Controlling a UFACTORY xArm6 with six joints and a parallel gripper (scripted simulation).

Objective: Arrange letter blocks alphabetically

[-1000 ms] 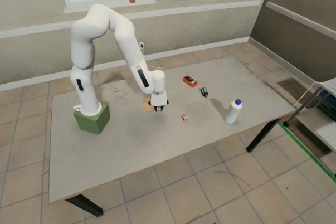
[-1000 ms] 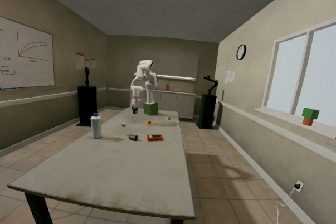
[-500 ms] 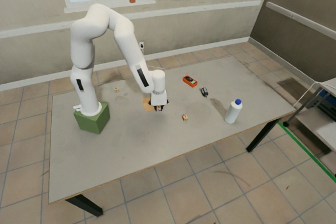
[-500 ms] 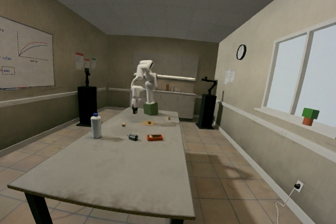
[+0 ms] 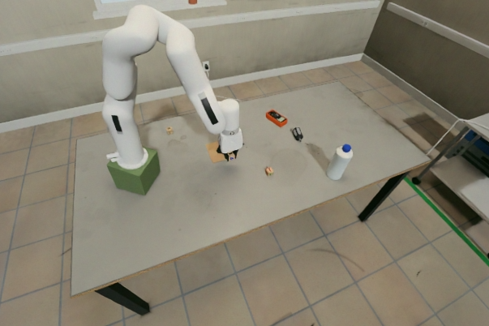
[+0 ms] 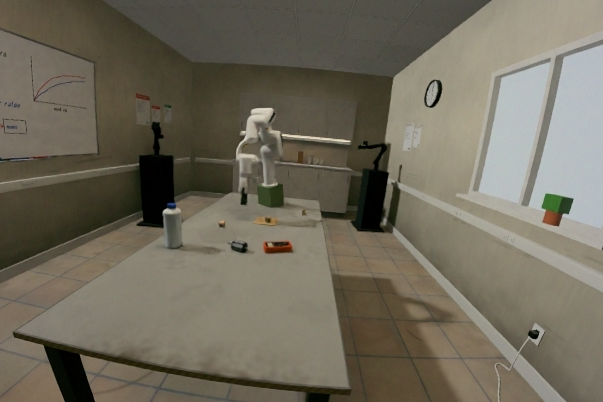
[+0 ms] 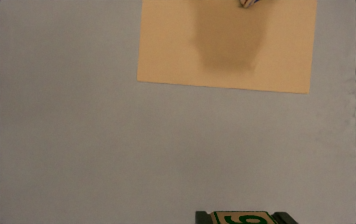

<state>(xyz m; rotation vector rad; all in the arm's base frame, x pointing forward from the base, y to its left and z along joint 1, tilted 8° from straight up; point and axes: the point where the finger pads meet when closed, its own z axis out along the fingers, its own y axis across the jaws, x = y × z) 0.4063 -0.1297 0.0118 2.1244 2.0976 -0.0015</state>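
The tan mat is 1 cm ahead of my hand, 15 cm to the left of it and 12 cm below it. Also, from my hand: white bottle: 46 cm ahead, 24 cm to the right, 3 cm below; orange meter: 42 cm ahead, 24 cm to the left, 11 cm below; small black object: 45 cm ahead, 5 cm to the left, 10 cm below.
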